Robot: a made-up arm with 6 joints. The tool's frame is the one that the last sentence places.
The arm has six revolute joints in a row. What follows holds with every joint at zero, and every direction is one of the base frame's.
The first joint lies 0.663 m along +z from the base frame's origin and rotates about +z.
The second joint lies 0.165 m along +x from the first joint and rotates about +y.
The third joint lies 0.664 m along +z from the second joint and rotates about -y.
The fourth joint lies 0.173 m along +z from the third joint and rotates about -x.
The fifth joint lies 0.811 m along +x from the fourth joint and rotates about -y.
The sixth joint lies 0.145 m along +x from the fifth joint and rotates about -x.
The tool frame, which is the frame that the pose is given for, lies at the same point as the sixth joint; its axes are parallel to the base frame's.
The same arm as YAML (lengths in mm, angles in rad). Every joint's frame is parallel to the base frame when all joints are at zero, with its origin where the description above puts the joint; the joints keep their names.
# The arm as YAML. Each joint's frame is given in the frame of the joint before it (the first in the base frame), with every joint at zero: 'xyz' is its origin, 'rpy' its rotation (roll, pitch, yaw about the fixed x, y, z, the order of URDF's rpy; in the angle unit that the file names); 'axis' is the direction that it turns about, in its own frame. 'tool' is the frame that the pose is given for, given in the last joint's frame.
units:
  length: mm
  angle: rad
joints:
  - name: joint 1
    type: revolute
    origin:
      xyz: [0.0, 0.0, 663.0]
      rpy: [0.0, 0.0, 0.0]
    axis: "+z"
  - name: joint 2
    type: revolute
    origin:
      xyz: [165.0, 0.0, 0.0]
      rpy: [0.0, 0.0, 0.0]
    axis: "+y"
  - name: joint 3
    type: revolute
    origin:
      xyz: [0.0, 0.0, 664.0]
      rpy: [0.0, 0.0, 0.0]
    axis: "-y"
  - name: joint 4
    type: revolute
    origin:
      xyz: [0.0, 0.0, 173.0]
      rpy: [0.0, 0.0, 0.0]
    axis: "-x"
  - name: joint 5
    type: revolute
    origin:
      xyz: [811.0, 0.0, 0.0]
      rpy: [0.0, 0.0, 0.0]
    axis: "-y"
  - name: joint 6
    type: revolute
    origin:
      xyz: [145.0, 0.0, 0.0]
      rpy: [0.0, 0.0, 0.0]
    axis: "-x"
tool:
  origin:
    xyz: [0.0, 0.0, 0.0]
    rpy: [0.0, 0.0, 0.0]

